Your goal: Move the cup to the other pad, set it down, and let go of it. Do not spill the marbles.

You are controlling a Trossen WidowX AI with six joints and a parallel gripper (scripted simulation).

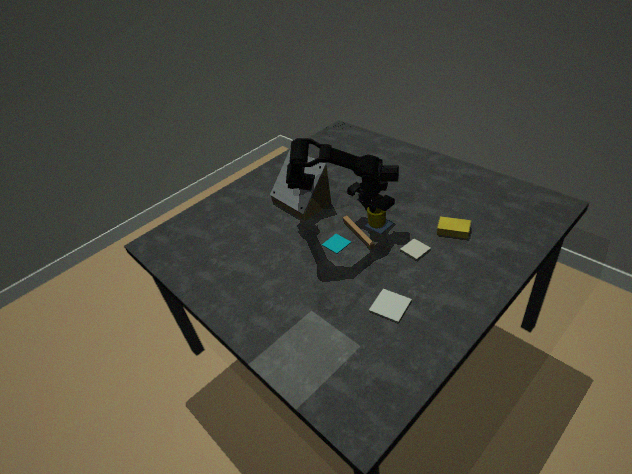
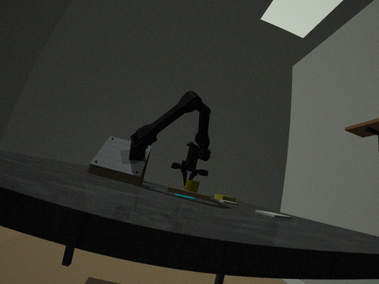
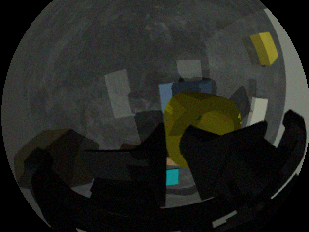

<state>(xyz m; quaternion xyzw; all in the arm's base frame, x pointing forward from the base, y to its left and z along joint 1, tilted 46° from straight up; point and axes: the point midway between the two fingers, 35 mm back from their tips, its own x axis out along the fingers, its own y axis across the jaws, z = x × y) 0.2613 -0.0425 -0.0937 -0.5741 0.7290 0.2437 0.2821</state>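
My gripper tip is now 5 cm past the cyan pad, 17 cm to the left of it and 5 cm above it. From my gripper tip the other things lie so: pale blue pad (4 cm ahead, 5 cm below); yellow cup (2 cm ahead, 1 cm to the right); wooden stick (1 cm behind, 9 cm to the right, 4 cm below).
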